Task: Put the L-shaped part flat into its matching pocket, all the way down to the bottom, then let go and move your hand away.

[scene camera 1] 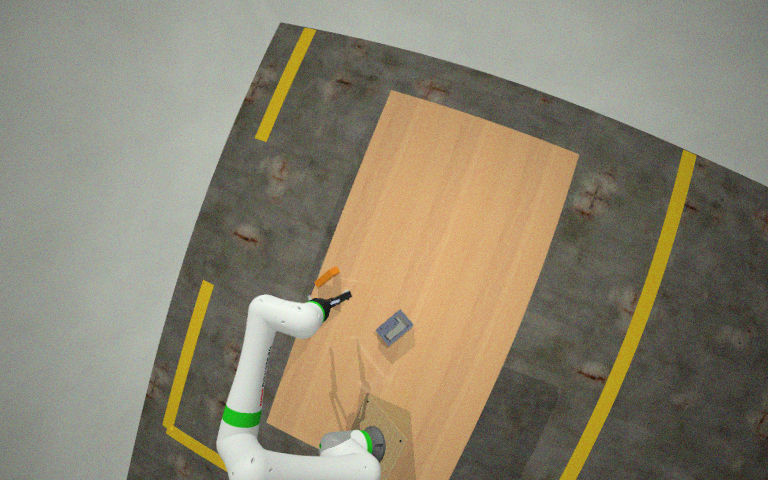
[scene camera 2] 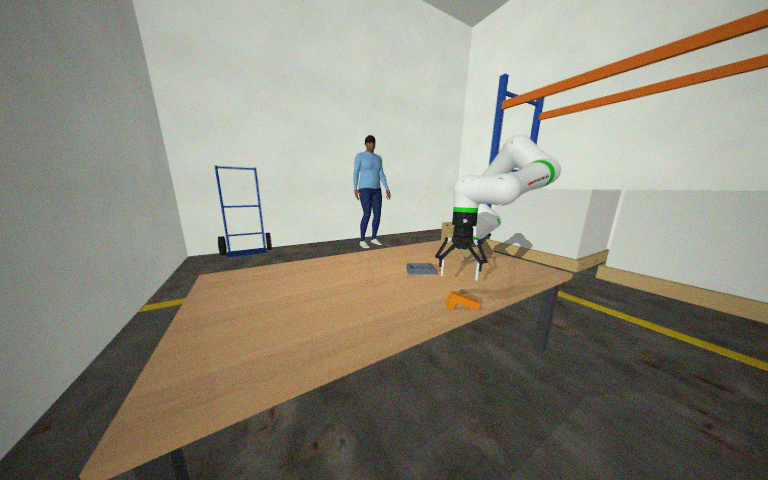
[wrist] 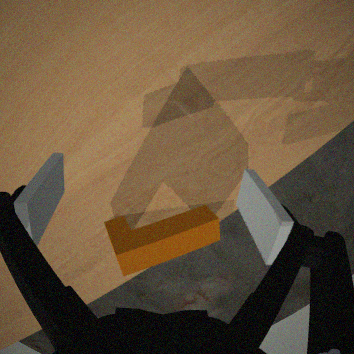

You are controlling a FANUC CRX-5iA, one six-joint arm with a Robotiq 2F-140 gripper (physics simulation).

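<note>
The orange L-shaped part is at the table's long edge. In the wrist view it shows low between the two spread finger pads, its long arm running across the view and its short leg at the left. My gripper is open and empty, pointing down above the table, off to the robot-base side of the part. The blue-grey block with a pocket in its top lies farther in on the table, apart from the gripper. The pocket's depth cannot be judged.
The wooden table ends close by the part, with dark floor beyond. A tan box-like base stands near the robot. A person, a blue hand truck and a rack with orange beams stand beyond the table.
</note>
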